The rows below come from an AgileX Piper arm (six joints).
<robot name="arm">
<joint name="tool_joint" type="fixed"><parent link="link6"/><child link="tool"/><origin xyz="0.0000 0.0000 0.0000" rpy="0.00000 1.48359 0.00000"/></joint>
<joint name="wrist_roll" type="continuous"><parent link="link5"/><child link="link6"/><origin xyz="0.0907 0.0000 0.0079"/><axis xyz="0.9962 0 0.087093"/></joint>
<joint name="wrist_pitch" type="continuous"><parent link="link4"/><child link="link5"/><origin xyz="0.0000 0.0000 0.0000"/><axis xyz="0 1 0"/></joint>
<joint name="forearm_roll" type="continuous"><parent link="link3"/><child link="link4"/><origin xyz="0.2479 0.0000 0.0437"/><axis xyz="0.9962 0 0.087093"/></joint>
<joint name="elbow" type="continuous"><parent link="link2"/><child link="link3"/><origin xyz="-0.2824 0.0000 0.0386"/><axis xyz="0 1 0"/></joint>
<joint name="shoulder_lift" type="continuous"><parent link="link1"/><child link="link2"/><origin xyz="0.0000 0.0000 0.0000"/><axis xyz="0 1 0"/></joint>
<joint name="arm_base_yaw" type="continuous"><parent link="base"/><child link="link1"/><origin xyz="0.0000 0.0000 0.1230"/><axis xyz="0 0 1"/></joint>
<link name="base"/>
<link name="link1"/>
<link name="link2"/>
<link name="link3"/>
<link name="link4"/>
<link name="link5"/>
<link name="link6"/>
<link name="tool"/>
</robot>
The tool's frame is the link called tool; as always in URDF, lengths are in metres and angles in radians. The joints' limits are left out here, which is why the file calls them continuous.
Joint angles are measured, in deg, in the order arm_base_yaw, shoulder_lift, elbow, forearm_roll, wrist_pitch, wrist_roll. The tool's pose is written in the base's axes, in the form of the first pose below.
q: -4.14, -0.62, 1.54, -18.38, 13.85, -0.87
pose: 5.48 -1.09 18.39 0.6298 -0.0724 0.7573 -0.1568
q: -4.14, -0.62, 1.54, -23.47, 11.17, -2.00
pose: 5.54 -1.11 18.84 0.6386 -0.1097 0.7360 -0.1961
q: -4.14, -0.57, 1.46, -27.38, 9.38, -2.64
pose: 5.57 -1.09 19.19 0.6426 -0.1371 0.7198 -0.2242
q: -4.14, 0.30, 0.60, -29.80, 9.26, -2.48
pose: 5.62 -1.14 19.66 0.6391 -0.1491 0.7157 -0.2390
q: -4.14, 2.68, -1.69, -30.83, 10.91, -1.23
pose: 5.77 -1.30 20.56 0.6288 -0.1436 0.7254 -0.2405
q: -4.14, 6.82, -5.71, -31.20, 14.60, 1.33
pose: 6.11 -1.64 22.01 0.6090 -0.1216 0.7483 -0.2332
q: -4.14, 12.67, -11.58, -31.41, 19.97, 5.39
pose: 6.74 -2.11 24.09 0.5814 -0.0833 0.7788 -0.2205
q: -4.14, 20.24, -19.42, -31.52, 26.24, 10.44
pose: 7.91 -2.68 26.88 0.5499 -0.0326 0.8088 -0.2058
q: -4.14, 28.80, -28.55, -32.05, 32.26, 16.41
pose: 9.72 -3.29 30.08 0.5221 0.0254 0.8305 -0.1924
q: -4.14, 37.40, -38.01, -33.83, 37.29, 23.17
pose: 12.05 -3.95 33.30 0.5038 0.0843 0.8393 -0.1860
